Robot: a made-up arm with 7 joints.
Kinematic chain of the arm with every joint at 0, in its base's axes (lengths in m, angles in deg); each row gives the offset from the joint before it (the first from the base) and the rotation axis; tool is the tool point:
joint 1: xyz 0 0 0.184 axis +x
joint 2: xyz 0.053 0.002 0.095 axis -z
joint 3: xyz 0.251 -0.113 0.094 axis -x
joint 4: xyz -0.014 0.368 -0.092 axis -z
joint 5: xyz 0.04 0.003 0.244 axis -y
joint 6: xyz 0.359 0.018 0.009 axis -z
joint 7: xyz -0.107 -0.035 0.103 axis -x
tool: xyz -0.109 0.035 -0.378
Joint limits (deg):
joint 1: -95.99..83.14
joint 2: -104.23..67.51
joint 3: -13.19..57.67
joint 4: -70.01..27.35
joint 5: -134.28..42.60
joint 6: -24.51..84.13
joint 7: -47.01..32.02
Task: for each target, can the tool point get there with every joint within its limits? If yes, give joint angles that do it. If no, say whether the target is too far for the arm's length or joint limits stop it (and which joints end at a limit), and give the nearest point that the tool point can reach.
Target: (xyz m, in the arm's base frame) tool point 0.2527 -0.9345 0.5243
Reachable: no: joint limits stop it (at a limit: joint 2, joint 3, joint 4, joint 6, joint 7) | nearest point 0.2750 -0.7851 0.4699 | short by 0.161 m
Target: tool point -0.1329 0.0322 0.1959
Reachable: yes | joints 61.35 -81.47 17.37 -50.06 -75.86 47.67 1.70
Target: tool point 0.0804 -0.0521 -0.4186
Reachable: yes | joints -71.77 -26.30 15.88 19.20 -79.72 49.48 -33.34
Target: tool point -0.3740 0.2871 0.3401
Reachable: yes | joints 56.22 -57.53 6.83 -8.51 -97.69 58.32 -38.94
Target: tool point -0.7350 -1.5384 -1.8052
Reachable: no: too far | nearest point -0.2599 -0.5153 -0.6171 | short by 1.638 m
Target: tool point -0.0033 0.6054 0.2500
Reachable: yes | joints 11.18 -22.08 -5.41 -4.09 -75.77 60.97 -31.91
